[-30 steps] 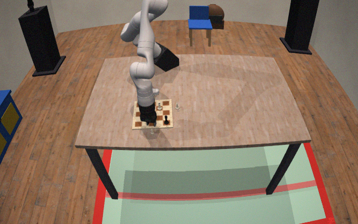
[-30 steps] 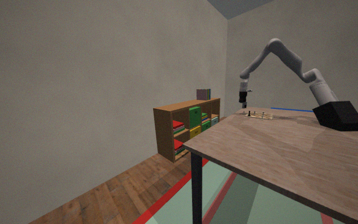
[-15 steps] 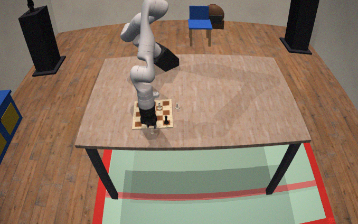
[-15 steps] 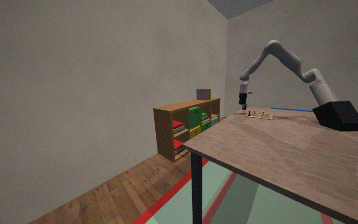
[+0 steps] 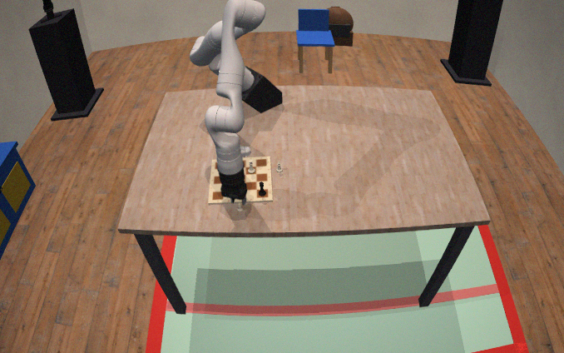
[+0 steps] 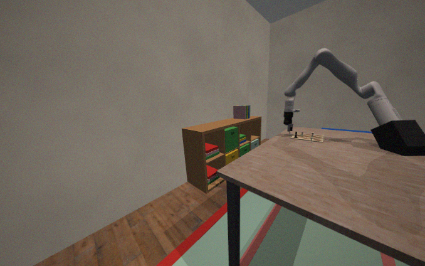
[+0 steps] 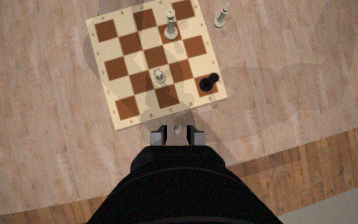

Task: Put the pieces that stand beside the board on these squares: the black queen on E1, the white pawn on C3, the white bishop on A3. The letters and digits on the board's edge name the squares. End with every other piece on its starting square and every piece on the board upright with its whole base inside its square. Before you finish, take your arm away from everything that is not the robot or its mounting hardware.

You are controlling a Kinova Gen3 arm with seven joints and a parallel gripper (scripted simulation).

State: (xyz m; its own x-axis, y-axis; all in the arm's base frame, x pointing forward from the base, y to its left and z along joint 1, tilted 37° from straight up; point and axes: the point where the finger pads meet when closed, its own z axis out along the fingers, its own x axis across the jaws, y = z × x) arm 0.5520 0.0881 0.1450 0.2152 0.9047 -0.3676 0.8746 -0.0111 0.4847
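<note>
Now: the white pawn 40 mm below my hand. From my hand the other things lie so: black queen: 70 mm behind, 70 mm to the left, 30 mm below; chessboard: 140 mm behind, 10 mm to the right, 50 mm below.
</note>
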